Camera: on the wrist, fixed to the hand. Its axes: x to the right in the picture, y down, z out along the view.
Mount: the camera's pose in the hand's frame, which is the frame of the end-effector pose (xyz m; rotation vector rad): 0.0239 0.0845 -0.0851 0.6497 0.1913 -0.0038
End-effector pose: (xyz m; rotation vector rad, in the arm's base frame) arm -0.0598 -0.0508 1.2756 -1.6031 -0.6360 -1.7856
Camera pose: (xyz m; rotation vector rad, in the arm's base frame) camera -0.0560 -0.1729 1.2821 -0.9797 -0.9975 -1.4918
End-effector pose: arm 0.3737 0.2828 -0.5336 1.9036 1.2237 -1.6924
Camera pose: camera 0.4915 0.3034 -0.5593 -2.1585 -0.6805 1.8629
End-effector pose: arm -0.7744 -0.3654 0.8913 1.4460 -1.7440 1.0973
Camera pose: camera -0.8661 -0.2965 0.9337 1.6288 -1.3008 1.8446
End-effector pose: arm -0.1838 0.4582 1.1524 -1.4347 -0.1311 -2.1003
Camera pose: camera -0.2160 0.3454 1.1180 -0.8416 -0.6702 -1.9253
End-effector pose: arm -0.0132 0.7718 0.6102 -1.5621 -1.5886 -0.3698
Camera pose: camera 0.0987 0.7410 0.6486 -0.9916 -1.3749 0.0080
